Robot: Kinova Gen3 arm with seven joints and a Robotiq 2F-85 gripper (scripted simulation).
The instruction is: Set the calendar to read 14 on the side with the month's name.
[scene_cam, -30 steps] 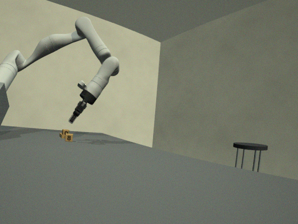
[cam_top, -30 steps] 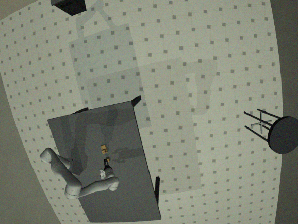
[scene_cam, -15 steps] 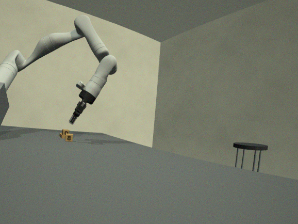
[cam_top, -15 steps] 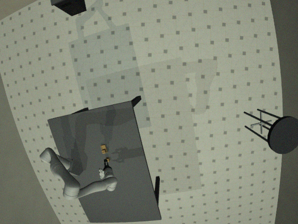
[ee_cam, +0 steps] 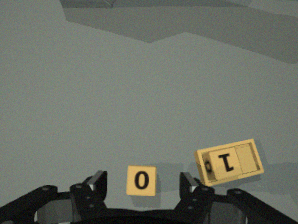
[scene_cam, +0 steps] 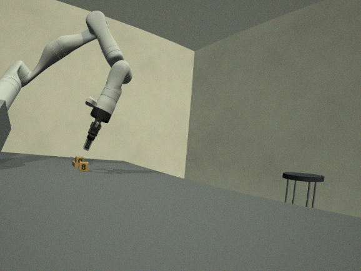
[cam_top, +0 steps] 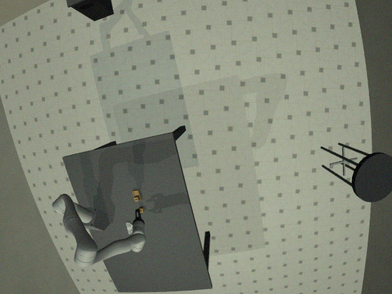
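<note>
Now: the number cube 10 mm behind my hand and 70 mm below it. Round my hand: wooden tray (10 mm behind, 110 mm to the left, 80 mm below).
</note>
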